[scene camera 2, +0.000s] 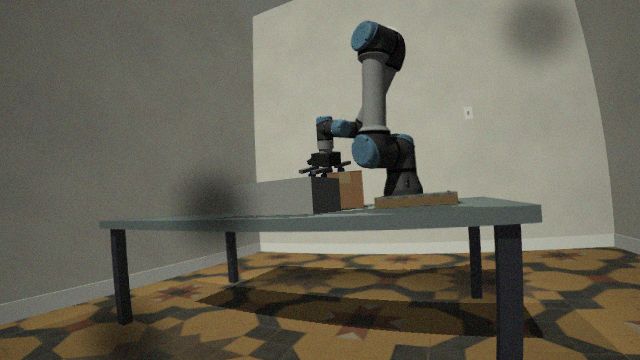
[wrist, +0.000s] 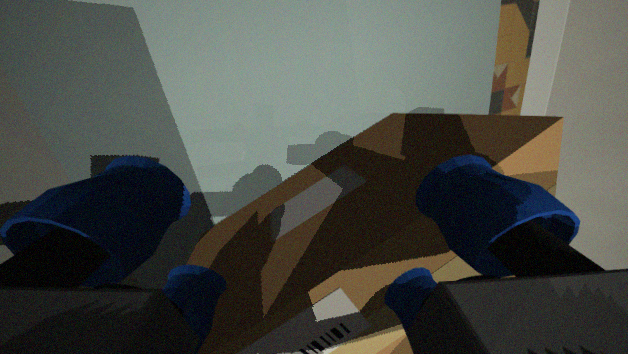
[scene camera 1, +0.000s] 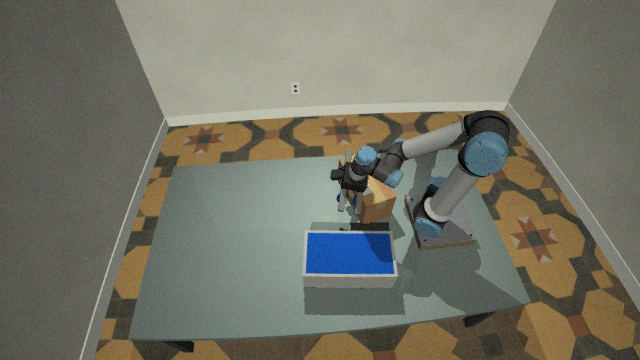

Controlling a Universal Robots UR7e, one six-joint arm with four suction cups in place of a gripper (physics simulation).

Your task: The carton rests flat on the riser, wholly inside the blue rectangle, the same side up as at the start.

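Pixels of known places: hand, its tool point: (wrist: pixel 306 244); arm's base, origin of its link: (scene camera 2: pixel 403 195).
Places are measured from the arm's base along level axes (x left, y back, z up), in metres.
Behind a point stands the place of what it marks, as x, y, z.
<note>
The brown carton (scene camera 1: pixel 378 203) {0.037, -0.255, 0.108} (scene camera 2: pixel 351 190) {0.019, -0.218, 0.034} (wrist: pixel 373 206) {-0.096, -0.389, 0.090} stands on the table just behind the riser, close to the arm's base. The riser (scene camera 1: pixel 348 281) {0.368, -0.360, 0.033} (scene camera 2: pixel 281 194) {0.362, -0.298, 0.030} is a low white box whose top carries the blue rectangle (scene camera 1: pixel 340 253) {0.275, -0.400, 0.080}, which has nothing on it. My suction gripper (scene camera 1: pixel 350 198) {-0.047, -0.381, 0.103} (scene camera 2: pixel 324 172) {-0.047, -0.381, 0.103} (wrist: pixel 307 228) {-0.047, -0.381, 0.103} sits at the height of the carton's top, over its left edge. In the wrist view the two right cups lie over the carton top and the two left cups hang past its edge over the table.
The grey-green table (scene camera 1: pixel 232 214) {0.071, -0.929, -0.040} (scene camera 2: pixel 313 219) {0.484, -0.077, -0.045} carries the arm's base plate (scene camera 1: pixel 447 237) {0.114, 0.075, -0.001} (scene camera 2: pixel 416 198) {0.139, 0.091, -0.014} right of the carton. The arm's elbow reaches over the table's back right. Patterned floor and walls surround the table.
</note>
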